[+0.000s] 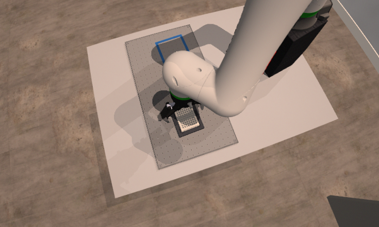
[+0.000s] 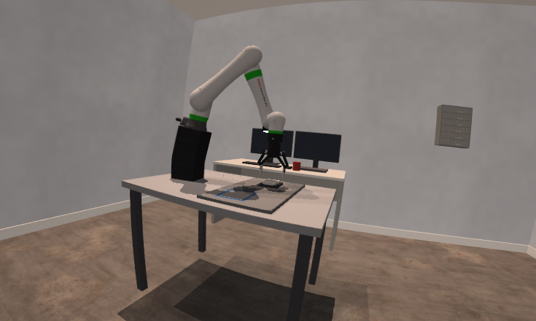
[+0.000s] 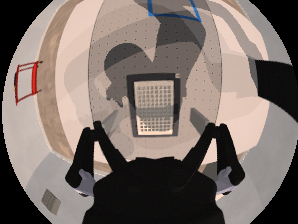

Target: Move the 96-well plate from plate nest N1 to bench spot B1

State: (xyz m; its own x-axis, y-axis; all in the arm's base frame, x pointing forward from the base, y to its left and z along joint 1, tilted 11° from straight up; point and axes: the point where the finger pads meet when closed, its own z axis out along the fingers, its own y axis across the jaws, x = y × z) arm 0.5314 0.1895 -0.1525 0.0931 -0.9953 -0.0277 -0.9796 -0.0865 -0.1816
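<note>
The white 96-well plate lies 5 cm below my hand. Round my hand: dark plate nest N1: 6 cm below.
</note>
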